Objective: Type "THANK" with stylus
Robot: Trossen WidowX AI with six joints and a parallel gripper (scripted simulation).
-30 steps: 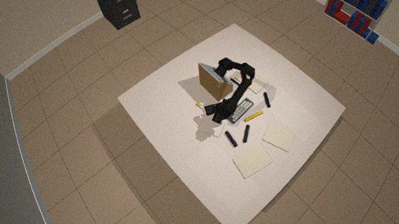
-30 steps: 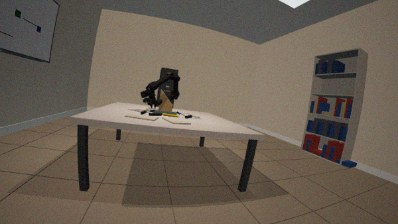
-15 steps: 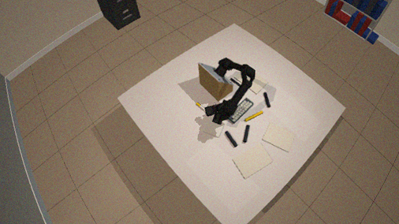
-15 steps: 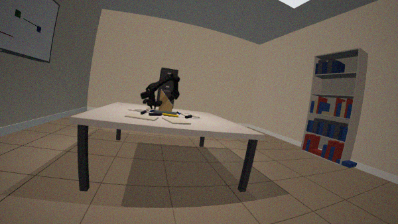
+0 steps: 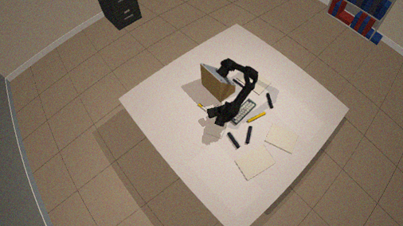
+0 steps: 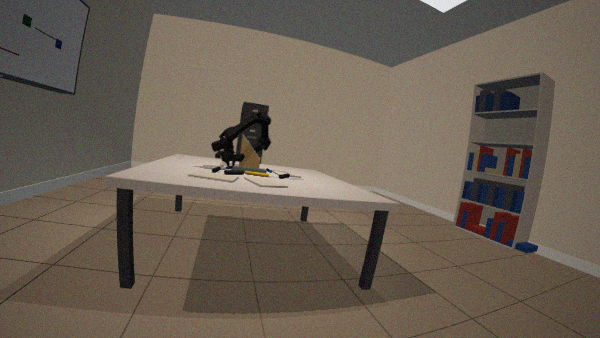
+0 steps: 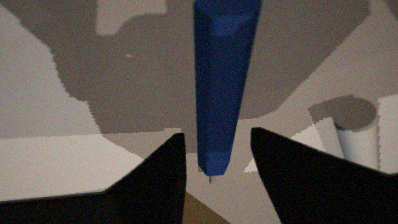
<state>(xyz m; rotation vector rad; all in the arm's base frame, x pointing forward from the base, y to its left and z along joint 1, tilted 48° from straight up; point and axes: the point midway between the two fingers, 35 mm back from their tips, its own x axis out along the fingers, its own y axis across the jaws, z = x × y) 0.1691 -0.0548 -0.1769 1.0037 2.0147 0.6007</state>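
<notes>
Right now the yellow pen is 22 cm ahead of my gripper tip and 15 cm to the left of it. From my gripper tip the other things lie so: blue stylus: 1 cm to the left, 1 cm behind.
</notes>
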